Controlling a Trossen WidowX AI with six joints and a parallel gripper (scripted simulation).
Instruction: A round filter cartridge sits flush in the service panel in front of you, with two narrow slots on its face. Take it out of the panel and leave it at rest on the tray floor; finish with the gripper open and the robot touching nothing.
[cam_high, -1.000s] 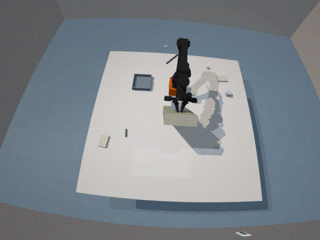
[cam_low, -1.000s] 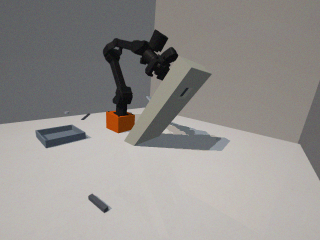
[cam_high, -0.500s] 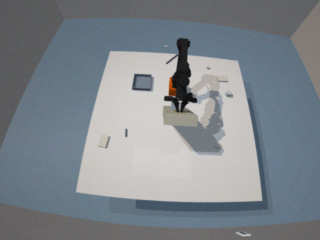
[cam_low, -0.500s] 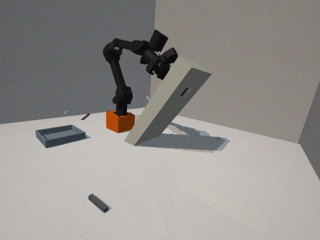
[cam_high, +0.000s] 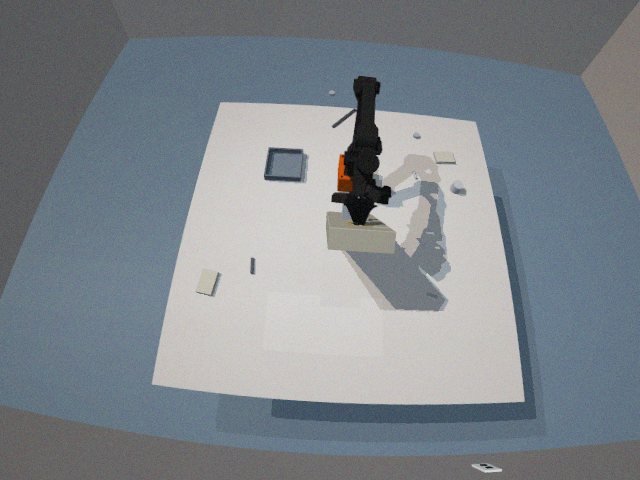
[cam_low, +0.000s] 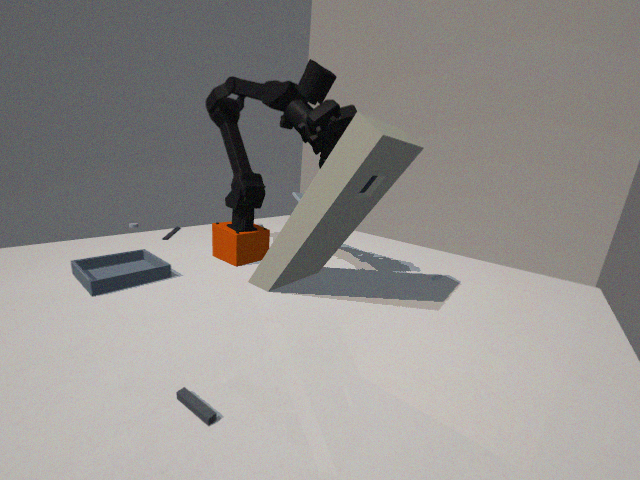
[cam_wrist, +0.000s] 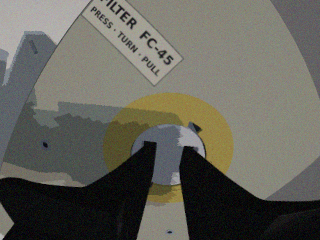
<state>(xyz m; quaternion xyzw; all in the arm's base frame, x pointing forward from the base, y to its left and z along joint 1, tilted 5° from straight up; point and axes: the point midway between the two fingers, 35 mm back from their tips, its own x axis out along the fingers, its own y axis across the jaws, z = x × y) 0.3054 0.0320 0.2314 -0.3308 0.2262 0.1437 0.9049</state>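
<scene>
The round filter cartridge is 10 mm ahead of my gripper tip and 10 mm below it. Round my gripper tip: tray: 380 mm behind, 330 mm to the right, 270 mm below.
</scene>
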